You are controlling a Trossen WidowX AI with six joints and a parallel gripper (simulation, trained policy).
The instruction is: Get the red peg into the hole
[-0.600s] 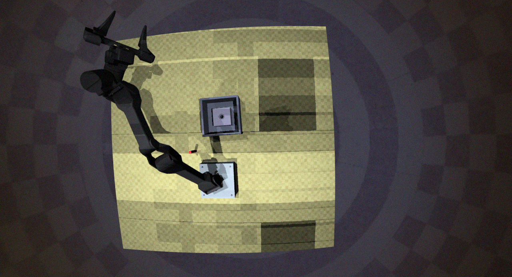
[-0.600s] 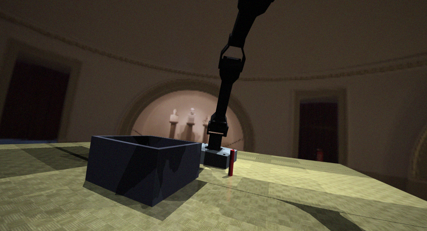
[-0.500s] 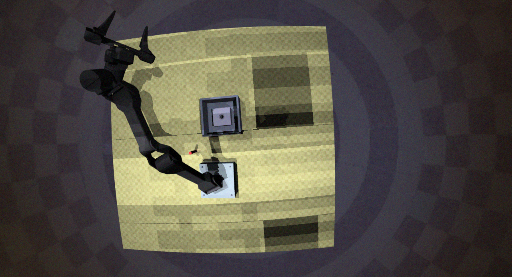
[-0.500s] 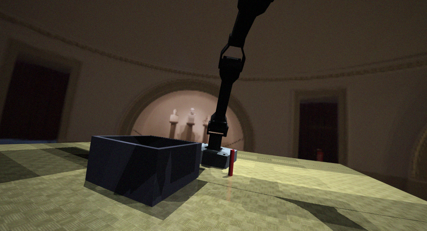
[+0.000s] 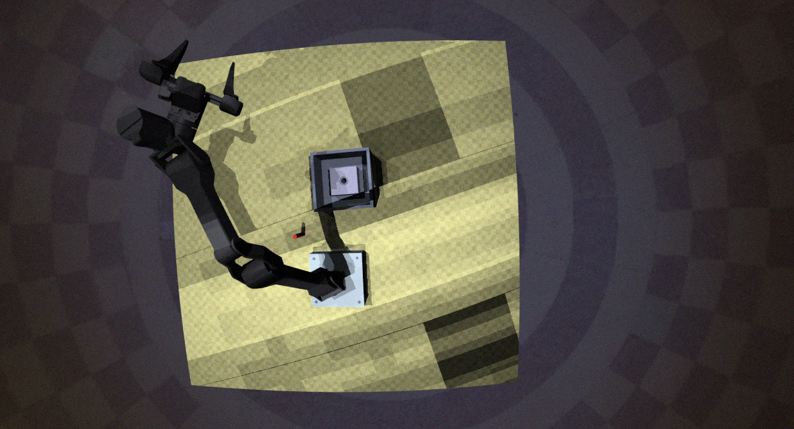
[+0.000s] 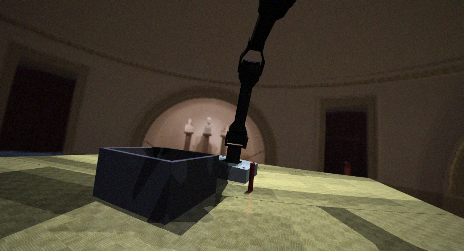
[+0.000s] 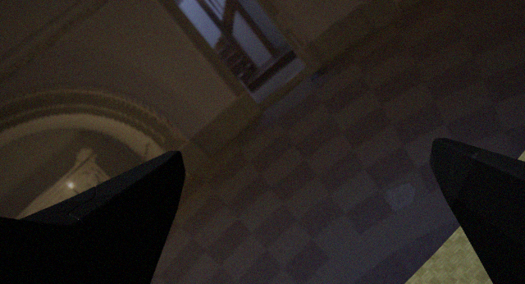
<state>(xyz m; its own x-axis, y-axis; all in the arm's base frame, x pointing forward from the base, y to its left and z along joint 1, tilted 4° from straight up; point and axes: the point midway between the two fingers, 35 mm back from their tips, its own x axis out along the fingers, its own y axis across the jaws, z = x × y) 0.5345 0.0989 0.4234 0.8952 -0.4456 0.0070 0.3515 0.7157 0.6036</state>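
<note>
Right now the red peg is 410 mm behind my gripper tip and 420 mm below it. From my gripper tip the other things lie so: dark blue box: 250 mm behind, 170 mm to the right, 430 mm below; then grey plate: 250 mm behind, 170 mm to the right, 410 mm below.
</note>
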